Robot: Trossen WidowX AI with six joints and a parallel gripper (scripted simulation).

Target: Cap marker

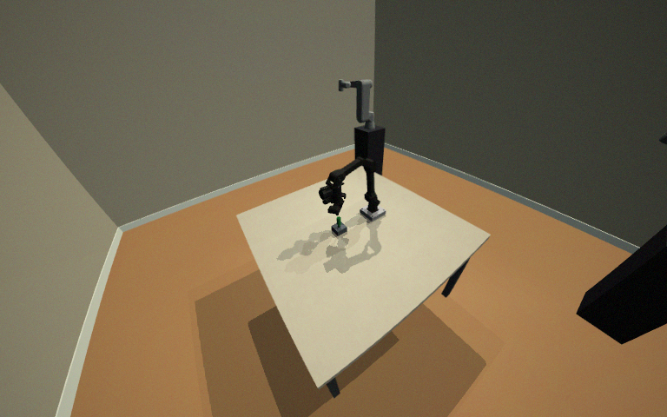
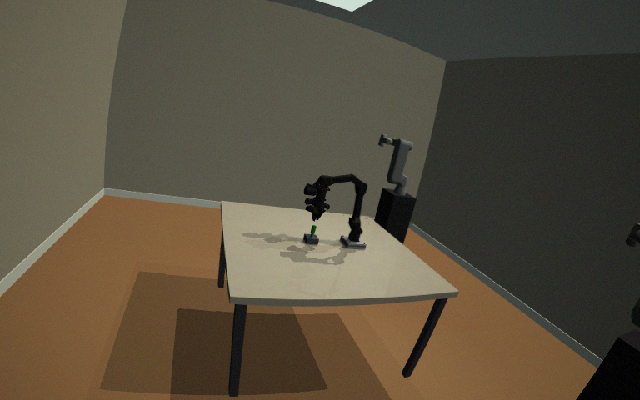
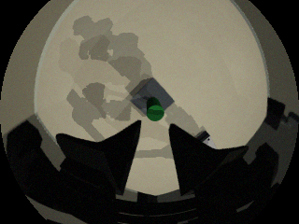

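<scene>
My gripper tip is now 6 cm above the green cap.
</scene>
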